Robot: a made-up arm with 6 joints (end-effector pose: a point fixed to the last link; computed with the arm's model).
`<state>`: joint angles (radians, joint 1 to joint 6).
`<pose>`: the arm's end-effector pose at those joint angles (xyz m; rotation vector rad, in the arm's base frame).
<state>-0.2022 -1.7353 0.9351 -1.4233 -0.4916 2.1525</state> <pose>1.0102 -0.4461 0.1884 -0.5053 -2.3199 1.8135</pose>
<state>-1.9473 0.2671 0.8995 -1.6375 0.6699 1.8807</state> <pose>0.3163 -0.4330 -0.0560 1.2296 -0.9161 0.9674</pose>
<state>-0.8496 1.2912 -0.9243 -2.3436 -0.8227 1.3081</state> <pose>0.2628 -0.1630 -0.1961 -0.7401 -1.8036 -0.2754</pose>
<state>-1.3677 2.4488 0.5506 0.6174 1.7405 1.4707</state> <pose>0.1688 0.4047 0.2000 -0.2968 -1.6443 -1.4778</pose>
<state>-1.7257 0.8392 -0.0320 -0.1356 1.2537 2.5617</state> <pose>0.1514 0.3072 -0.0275 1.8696 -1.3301 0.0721</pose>
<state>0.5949 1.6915 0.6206 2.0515 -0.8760 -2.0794</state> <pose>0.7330 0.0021 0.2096 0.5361 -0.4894 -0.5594</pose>
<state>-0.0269 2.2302 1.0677 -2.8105 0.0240 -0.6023</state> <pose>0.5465 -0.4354 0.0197 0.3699 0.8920 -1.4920</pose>
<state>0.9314 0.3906 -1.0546 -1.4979 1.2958 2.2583</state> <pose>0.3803 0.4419 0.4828 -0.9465 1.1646 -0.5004</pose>
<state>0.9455 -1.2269 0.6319 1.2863 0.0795 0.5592</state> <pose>0.2250 -0.5014 0.0023 2.2485 0.4444 -1.7543</pose>
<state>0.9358 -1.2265 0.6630 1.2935 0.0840 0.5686</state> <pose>0.2237 -0.5007 -0.0076 2.2682 0.4617 -1.7539</pose>
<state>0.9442 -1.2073 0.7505 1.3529 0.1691 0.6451</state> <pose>0.2100 -0.4725 -0.0605 2.4057 0.4468 -1.6680</pose>
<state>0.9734 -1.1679 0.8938 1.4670 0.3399 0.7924</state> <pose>0.1875 -0.4028 -0.1431 2.6283 0.3748 -1.5019</pose>
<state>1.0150 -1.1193 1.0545 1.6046 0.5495 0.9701</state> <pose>0.1651 -0.3049 -0.2113 2.8219 0.2561 -1.3257</pose>
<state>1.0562 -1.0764 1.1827 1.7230 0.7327 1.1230</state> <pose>0.1482 -0.2182 -0.2426 -2.8829 -0.1473 1.1836</pose>
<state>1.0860 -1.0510 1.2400 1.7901 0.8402 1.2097</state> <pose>0.1396 -0.1711 -0.2497 -2.9131 -0.0850 1.1174</pose>
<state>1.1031 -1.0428 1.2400 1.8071 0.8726 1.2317</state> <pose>0.1385 -0.1576 -0.2511 -2.9301 -0.0598 1.0981</pose>
